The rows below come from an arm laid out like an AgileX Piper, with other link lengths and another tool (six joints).
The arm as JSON. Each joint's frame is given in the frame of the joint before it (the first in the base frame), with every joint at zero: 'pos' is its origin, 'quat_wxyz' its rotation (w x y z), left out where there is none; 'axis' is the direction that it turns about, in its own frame. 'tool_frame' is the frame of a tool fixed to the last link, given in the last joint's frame.
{
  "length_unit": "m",
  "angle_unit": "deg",
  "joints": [
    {
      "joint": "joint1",
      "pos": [
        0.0,
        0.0,
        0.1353
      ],
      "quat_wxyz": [
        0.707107,
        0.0,
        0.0,
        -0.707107
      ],
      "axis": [
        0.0,
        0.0,
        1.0
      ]
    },
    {
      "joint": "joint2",
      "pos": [
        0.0,
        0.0,
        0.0
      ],
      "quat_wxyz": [
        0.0,
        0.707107,
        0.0,
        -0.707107
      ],
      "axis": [
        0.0,
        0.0,
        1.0
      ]
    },
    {
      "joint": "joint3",
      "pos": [
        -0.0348,
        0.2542,
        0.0
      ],
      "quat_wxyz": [
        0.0,
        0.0,
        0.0,
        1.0
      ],
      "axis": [
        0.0,
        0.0,
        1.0
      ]
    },
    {
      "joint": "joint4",
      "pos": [
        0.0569,
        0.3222,
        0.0
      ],
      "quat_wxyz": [
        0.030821,
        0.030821,
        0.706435,
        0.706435
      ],
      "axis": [
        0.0,
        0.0,
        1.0
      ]
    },
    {
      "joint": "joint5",
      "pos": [
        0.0,
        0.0,
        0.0
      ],
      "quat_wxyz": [
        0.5,
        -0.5,
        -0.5,
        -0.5
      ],
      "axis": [
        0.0,
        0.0,
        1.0
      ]
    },
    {
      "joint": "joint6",
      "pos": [
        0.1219,
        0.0,
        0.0
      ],
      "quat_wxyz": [
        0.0,
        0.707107,
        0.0,
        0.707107
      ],
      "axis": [
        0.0,
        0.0,
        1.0
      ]
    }
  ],
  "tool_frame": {
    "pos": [
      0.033,
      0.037,
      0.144
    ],
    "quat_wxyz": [
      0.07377,
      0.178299,
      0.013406,
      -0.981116
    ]
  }
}
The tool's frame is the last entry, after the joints.
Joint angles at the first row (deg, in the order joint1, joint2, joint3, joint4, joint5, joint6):
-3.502, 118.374, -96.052, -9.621, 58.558, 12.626
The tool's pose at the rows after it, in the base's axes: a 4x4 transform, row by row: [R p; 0 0 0 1], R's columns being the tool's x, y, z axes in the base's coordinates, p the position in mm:
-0.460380, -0.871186, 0.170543, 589.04; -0.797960, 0.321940, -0.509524, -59.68; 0.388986, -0.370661, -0.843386, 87.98; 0, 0, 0, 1
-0.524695, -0.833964, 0.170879, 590.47; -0.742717, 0.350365, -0.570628, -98.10; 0.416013, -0.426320, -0.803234, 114.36; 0, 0, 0, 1
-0.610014, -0.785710, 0.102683, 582.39; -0.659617, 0.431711, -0.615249, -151.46; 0.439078, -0.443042, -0.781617, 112.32; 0, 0, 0, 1
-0.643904, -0.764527, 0.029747, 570.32; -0.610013, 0.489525, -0.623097, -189.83; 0.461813, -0.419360, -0.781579, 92.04; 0, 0, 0, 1
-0.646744, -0.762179, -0.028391, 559.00; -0.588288, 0.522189, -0.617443, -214.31; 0.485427, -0.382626, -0.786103, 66.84; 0, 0, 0, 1
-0.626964, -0.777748, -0.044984, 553.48; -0.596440, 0.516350, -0.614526, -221.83; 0.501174, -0.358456, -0.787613, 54.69; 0, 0, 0, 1
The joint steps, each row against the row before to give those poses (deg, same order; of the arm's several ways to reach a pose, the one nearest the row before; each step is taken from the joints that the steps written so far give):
-0.545, -3.924, -3.619, -1.805, 2.286, -0.317
-2.044, -1.381, -1.325, -4.087, 0.510, 2.178
-3.671, 0.702, -0.167, -3.509, 0.045, 4.042
-3.384, 2.047, 0.000, -1.011, 0.120, 1.250
-2.521, 2.417, 0.001, -0.126, -0.001, -0.293
-1.074, 1.080, -0.001, 0.308, 0.002, -1.858

